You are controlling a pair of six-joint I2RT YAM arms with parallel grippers.
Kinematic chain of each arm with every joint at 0, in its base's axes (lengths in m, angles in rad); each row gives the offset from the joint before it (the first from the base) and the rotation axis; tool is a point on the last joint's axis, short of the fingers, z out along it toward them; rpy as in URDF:
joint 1: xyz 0 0 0.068 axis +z
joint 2: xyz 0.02 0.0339 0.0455 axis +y
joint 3: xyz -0.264 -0.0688 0 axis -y
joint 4: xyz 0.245 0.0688 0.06 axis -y
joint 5: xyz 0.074 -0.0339 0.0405 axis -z
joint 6: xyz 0.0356 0 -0.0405 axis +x
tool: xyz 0 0 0 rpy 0 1.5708 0
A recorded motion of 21 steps. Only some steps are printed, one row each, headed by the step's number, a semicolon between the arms.
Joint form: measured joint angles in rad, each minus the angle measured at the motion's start. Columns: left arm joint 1, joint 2, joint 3, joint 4, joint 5, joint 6; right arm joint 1, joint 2, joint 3, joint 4, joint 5, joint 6.
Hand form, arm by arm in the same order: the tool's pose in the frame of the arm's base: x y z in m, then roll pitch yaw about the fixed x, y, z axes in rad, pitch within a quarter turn. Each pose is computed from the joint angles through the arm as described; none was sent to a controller.
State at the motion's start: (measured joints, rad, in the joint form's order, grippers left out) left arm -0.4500 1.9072 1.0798 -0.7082 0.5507 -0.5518; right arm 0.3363 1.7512 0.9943 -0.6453 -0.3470 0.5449
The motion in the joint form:
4: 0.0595 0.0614 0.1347 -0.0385 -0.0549 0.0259; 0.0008 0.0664 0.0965 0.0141 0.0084 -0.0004
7: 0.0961 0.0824 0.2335 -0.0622 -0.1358 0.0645; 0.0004 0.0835 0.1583 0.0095 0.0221 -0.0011
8: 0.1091 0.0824 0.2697 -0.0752 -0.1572 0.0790; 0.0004 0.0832 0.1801 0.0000 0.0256 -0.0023
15: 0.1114 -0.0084 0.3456 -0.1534 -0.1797 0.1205; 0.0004 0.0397 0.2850 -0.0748 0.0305 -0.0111
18: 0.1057 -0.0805 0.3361 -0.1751 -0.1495 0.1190; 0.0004 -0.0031 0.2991 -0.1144 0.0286 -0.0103
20: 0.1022 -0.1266 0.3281 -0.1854 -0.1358 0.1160; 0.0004 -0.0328 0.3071 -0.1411 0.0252 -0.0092
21: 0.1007 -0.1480 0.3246 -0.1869 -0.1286 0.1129; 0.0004 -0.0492 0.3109 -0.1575 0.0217 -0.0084
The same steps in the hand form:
4: 0.3166 -0.1486 0.1278 -2.6717 -0.1787 -3.0668; 0.3077 0.1204 0.1464 2.7441 0.0125 2.9682
7: 0.3413 -0.1414 0.1424 -2.7162 -0.0780 -3.0512; 0.3208 0.1243 0.1562 2.7361 0.0542 2.9650
8: 0.3492 -0.1384 0.1508 -2.7248 -0.0421 -3.0480; 0.3242 0.1254 0.1616 2.7329 0.0673 2.9650
15: 0.3499 -0.1369 0.2009 -2.7095 0.0649 -3.0791; 0.3328 0.1282 0.2018 2.7016 0.1374 2.9683
18: 0.3385 -0.1361 0.2234 -2.6664 0.0906 -3.0878; 0.3273 0.1264 0.2186 2.6914 0.1513 2.9668
20: 0.3307 -0.1352 0.2367 -2.6432 0.1097 -3.0902; 0.3227 0.1249 0.2297 2.6829 0.1589 2.9657
21: 0.3273 -0.1347 0.2429 -2.6301 0.1206 -3.0897; 0.3198 0.1240 0.2355 2.6781 0.1602 2.9655

